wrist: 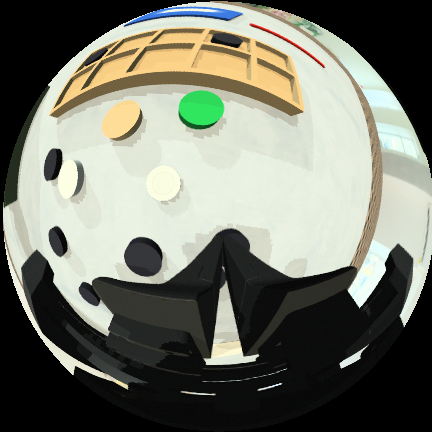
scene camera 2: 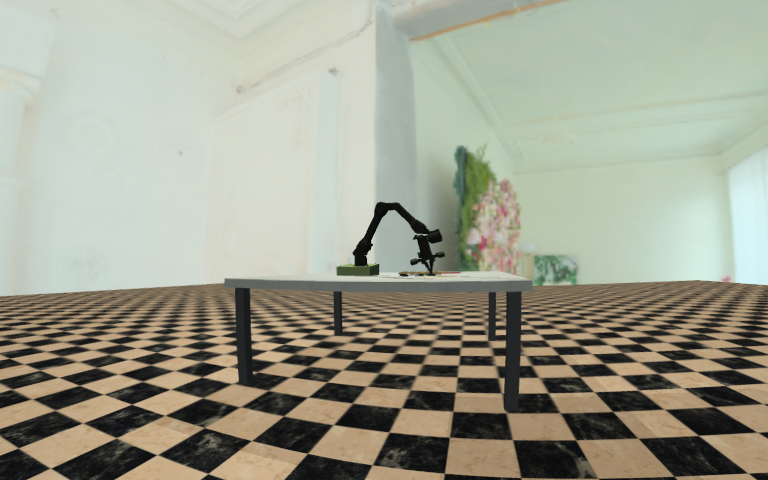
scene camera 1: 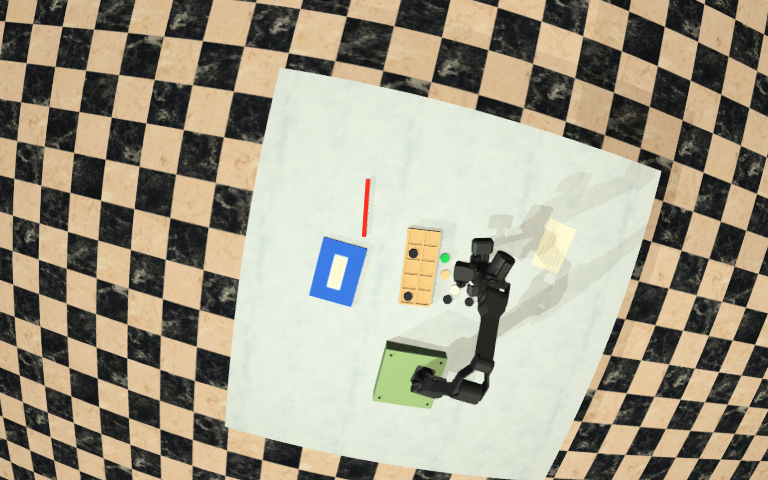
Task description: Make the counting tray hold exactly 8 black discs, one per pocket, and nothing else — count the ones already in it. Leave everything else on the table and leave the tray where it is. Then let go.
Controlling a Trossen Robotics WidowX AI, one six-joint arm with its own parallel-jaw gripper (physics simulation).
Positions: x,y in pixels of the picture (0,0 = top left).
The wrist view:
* gripper: 221,241
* tan counting tray: 176,55
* green disc: 199,109, on the table
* tan disc: 122,119, on the table
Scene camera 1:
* gripper: 473,254
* tan counting tray: 418,273
